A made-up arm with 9 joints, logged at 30 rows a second.
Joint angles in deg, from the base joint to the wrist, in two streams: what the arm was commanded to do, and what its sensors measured. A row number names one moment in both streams.
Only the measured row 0 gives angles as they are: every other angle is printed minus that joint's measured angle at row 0.
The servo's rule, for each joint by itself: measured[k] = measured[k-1] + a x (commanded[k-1-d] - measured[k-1]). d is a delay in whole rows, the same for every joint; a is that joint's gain. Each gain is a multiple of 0.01, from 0.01 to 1. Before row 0 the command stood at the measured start. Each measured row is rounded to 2 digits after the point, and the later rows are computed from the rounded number. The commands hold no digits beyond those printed.
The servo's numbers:
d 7
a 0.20 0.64 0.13 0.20 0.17 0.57 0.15 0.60 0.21
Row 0, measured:
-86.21 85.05 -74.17 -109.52 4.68 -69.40 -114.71 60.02 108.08
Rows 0 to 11, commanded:
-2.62 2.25 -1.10 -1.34 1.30 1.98 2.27 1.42 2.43
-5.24 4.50 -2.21 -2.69 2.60 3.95 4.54 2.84 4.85
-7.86 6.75 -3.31 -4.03 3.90 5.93 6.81 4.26 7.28
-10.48 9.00 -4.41 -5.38 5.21 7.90 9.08 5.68 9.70
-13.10 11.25 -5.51 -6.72 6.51 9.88 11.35 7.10 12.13
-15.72 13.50 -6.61 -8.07 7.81 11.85 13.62 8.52 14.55
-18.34 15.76 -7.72 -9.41 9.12 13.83 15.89 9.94 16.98
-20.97 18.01 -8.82 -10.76 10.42 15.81 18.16 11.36 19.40
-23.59 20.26 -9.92 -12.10 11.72 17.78 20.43 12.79 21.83
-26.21 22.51 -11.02 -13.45 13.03 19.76 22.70 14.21 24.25
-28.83 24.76 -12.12 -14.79 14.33 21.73 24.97 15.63 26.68
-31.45 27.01 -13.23 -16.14 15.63 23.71 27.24 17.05 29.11
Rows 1 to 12, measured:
0.00 0.00 0.00 0.00 0.00 0.00 0.00 0.00 0.00
0.00 0.00 0.00 0.00 0.00 0.00 0.00 0.00 0.00
0.00 0.00 0.00 0.00 0.00 0.00 0.00 0.00 0.00
0.00 0.00 0.00 0.00 0.00 0.00 0.00 0.00 0.00
0.00 0.00 0.00 0.00 0.00 0.00 0.00 0.00 0.00
0.00 0.00 0.00 0.00 0.00 0.00 0.00 0.00 0.00
0.00 0.00 0.00 0.00 0.00 0.00 0.00 0.00 0.00
-0.52 1.44 -0.14 -0.27 0.22 1.13 0.34 0.85 0.51
-1.46 3.40 -0.41 -0.75 0.62 2.74 0.97 2.04 1.42
-2.74 5.54 -0.79 -1.41 1.18 4.56 1.85 3.37 2.65
-4.29 7.75 -1.26 -2.20 1.87 6.46 2.93 4.76 4.13
-6.05 9.99 -1.81 -3.10 2.66 8.41 4.19 6.16 5.81

